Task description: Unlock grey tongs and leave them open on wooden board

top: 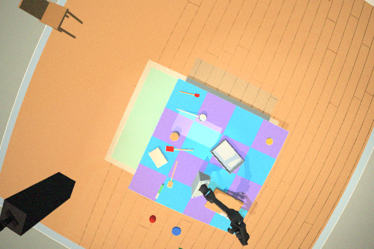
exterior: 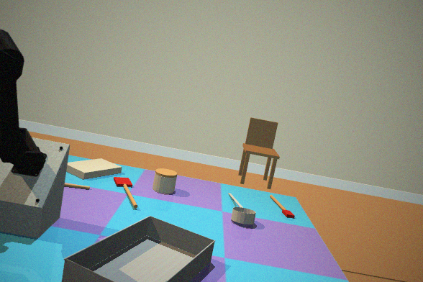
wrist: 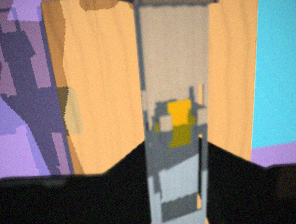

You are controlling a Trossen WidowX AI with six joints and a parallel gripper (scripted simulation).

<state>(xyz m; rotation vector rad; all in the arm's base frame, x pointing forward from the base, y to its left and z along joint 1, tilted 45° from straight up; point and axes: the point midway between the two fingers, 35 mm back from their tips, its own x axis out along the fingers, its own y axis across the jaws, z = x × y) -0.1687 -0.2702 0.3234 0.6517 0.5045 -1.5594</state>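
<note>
Right now my gripper tip is 2 cm to the left of the yellow lock piece and 4 cm below it. From my gripper tip the other things lie so: cream block 20 cm ahead, 92 cm to the left, 14 cm below; wooden board 1 cm ahead, 6 cm to the left, 15 cm below; roasting tin 51 cm ahead, 29 cm to the left, 13 cm below.
</note>
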